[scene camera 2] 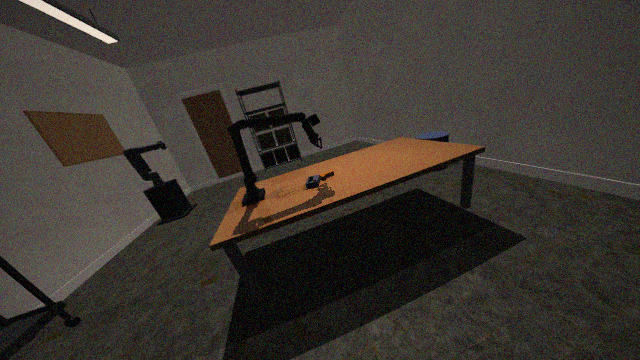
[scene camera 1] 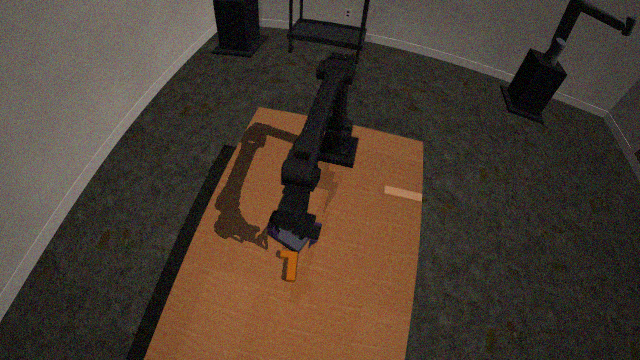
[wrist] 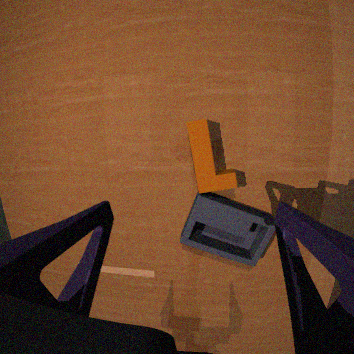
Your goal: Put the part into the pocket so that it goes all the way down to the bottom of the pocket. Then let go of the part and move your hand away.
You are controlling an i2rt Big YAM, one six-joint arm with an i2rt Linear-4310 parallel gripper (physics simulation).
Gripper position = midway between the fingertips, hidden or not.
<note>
The gripper (scene camera 1: 292, 243) is open, holding nothing. Also in view: an orange L-shaped part (wrist: 207, 179). Also in view: a grey-blue pocket block (wrist: 214, 224).
The gripper shows as well in the wrist view (wrist: 191, 210).
</note>
